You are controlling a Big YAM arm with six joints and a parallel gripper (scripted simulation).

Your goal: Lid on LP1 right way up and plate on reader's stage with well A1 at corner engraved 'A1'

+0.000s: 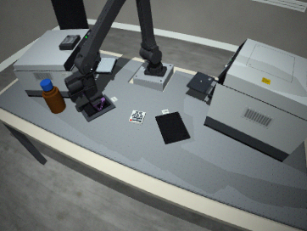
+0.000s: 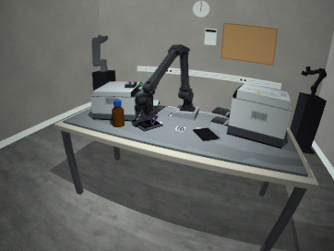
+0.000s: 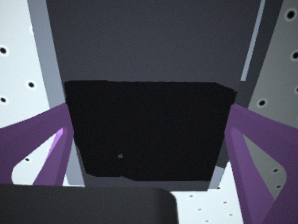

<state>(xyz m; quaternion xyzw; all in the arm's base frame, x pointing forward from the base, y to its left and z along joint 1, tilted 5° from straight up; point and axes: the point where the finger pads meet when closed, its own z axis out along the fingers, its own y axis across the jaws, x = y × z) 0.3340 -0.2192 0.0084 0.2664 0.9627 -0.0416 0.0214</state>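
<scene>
Right now the lidded plate is right at my hand. The rest, counted from my hand: label 9 cm behind, 6 cm to the left, 3 cm below; then LP1 pad 2 cm below; then brown capped bottle 6 cm ahead, 21 cm to the right, 9 cm above.
</scene>
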